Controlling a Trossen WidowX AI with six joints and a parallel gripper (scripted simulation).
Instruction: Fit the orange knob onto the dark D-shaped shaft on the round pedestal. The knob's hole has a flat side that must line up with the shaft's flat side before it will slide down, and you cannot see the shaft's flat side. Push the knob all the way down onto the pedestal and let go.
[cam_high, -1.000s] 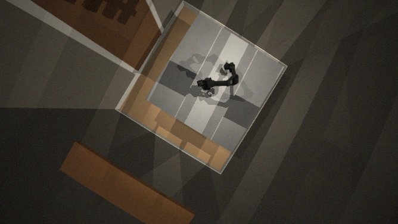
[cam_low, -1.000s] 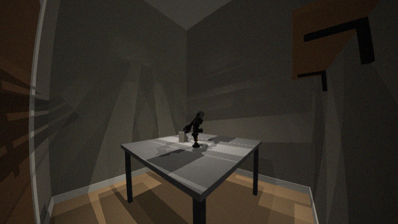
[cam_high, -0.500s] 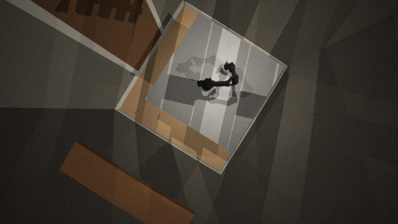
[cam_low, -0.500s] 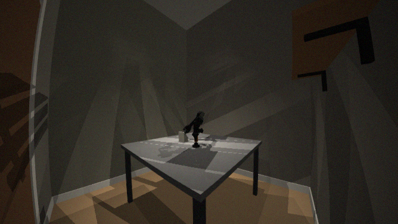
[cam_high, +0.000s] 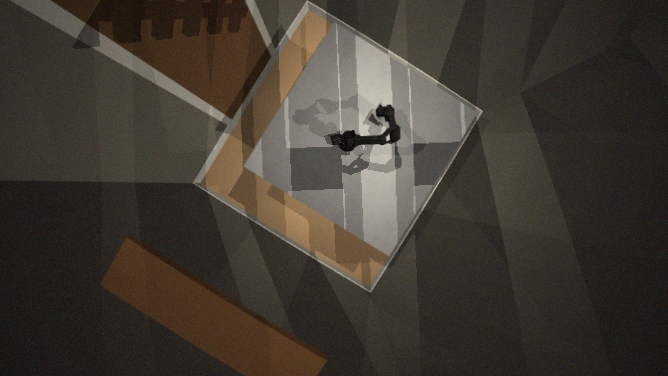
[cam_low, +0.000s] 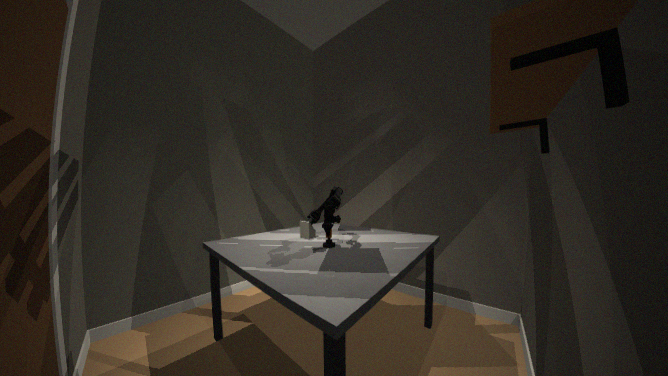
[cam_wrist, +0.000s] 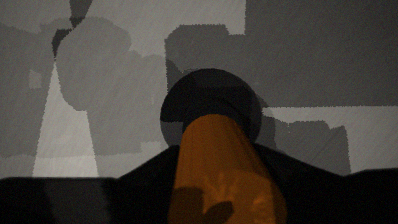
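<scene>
Right now the orange knob is 20 mm above my gripper tip. The rest, counted from my gripper tip: dark round pedestal: 40 mm below.
</scene>
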